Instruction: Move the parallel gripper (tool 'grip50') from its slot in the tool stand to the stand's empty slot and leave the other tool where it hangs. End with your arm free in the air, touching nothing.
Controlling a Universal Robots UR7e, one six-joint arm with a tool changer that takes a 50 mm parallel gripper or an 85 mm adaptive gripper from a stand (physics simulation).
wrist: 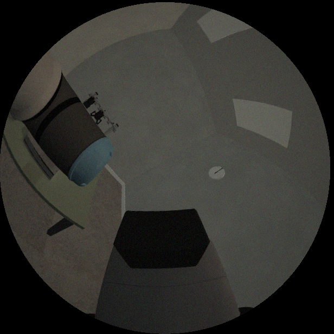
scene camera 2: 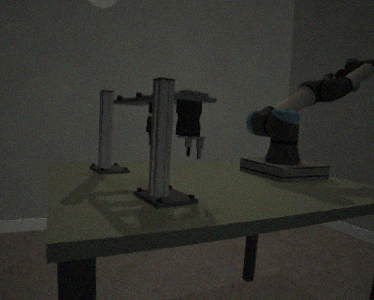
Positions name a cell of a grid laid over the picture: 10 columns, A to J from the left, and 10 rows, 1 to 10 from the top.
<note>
I see a parallel gripper (scene camera 2: F5) and a tool stand (scene camera 2: E7).
</note>
